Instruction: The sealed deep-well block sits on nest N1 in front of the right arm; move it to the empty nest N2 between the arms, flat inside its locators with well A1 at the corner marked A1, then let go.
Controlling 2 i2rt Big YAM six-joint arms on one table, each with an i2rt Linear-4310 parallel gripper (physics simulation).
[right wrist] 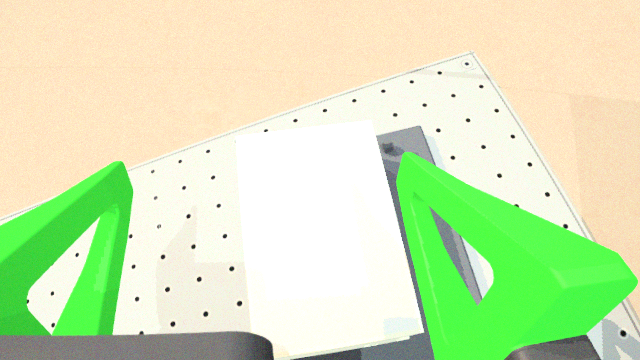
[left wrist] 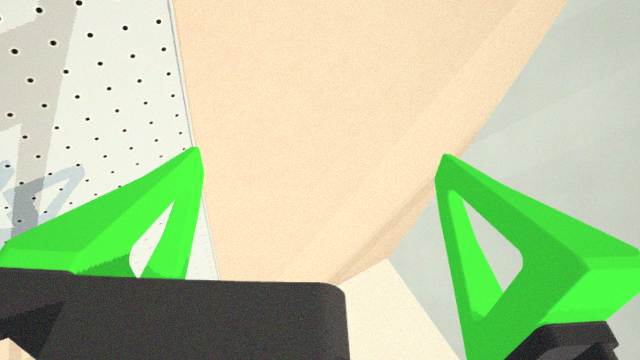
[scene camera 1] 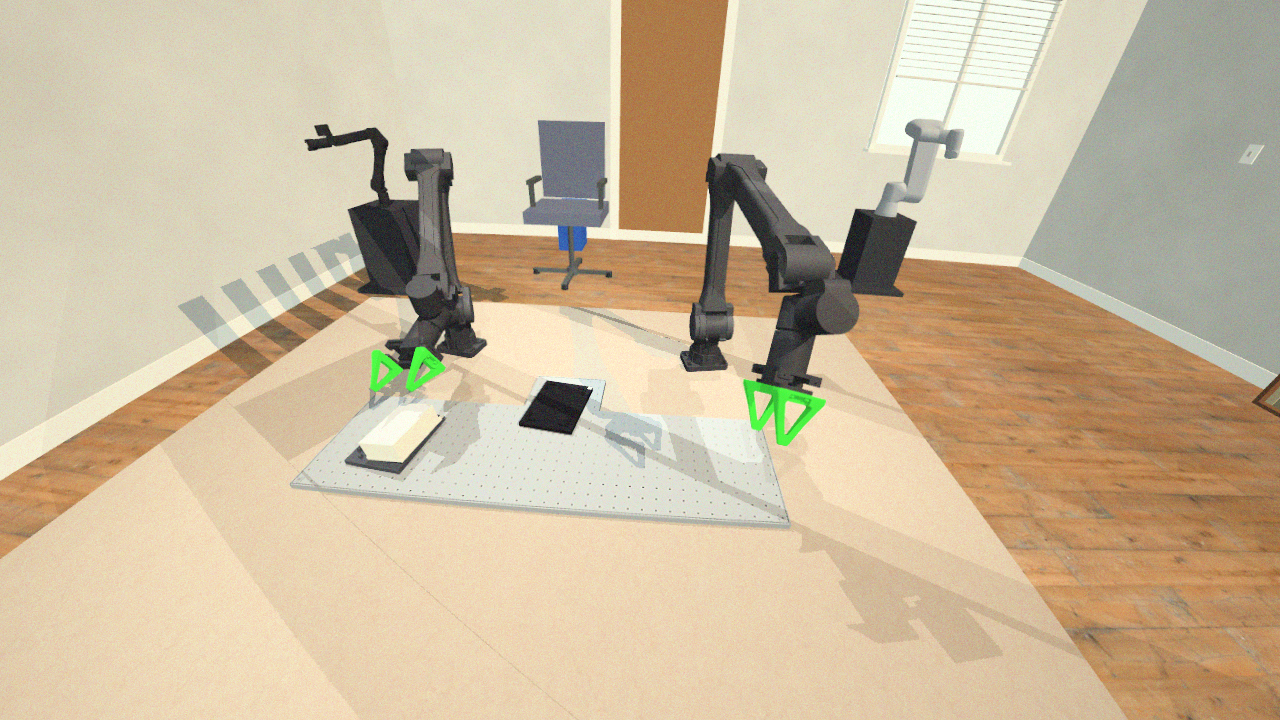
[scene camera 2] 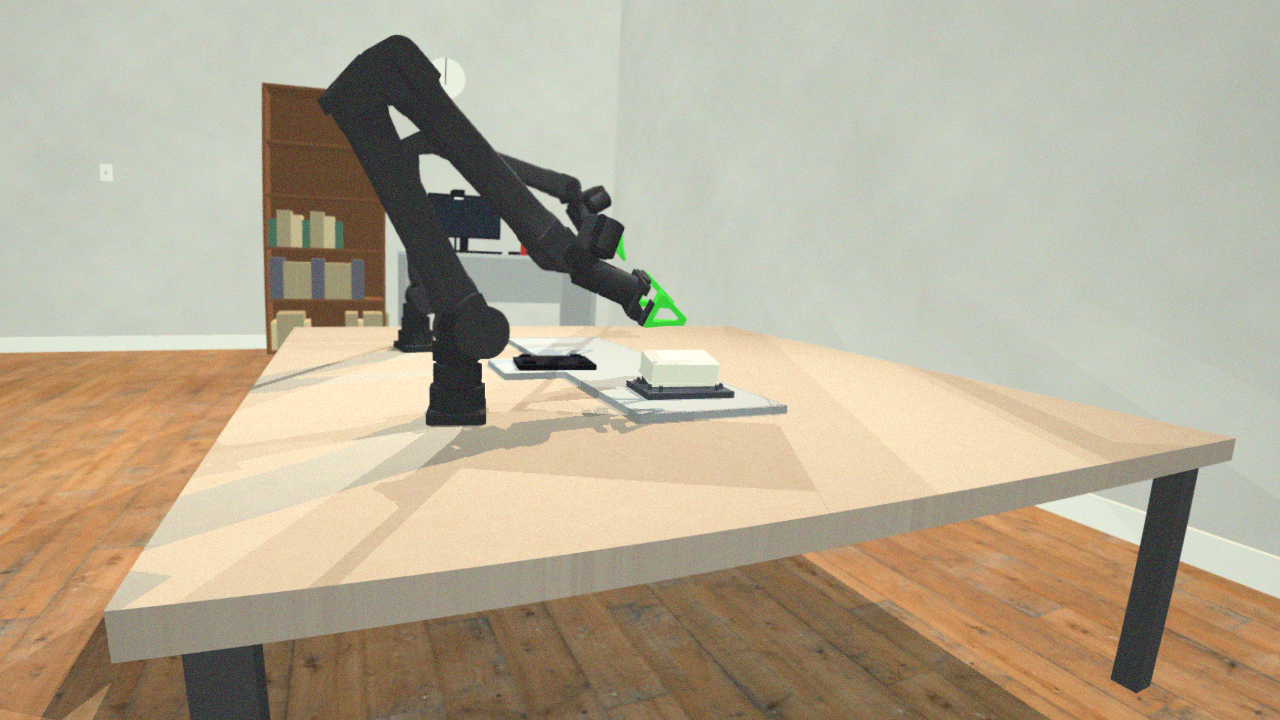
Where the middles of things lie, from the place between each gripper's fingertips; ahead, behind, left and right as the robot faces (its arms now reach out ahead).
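From my left hand: black nest plate [scene camera 1: 558,403], 390 mm to the right, 280 mm behind, 200 mm below; white block [scene camera 1: 394,439], 670 mm to the right, 120 mm behind, 160 mm below.
From my right hand: white block, 10 cm below; black nest plate, 28 cm to the left, 15 cm behind, 13 cm below.
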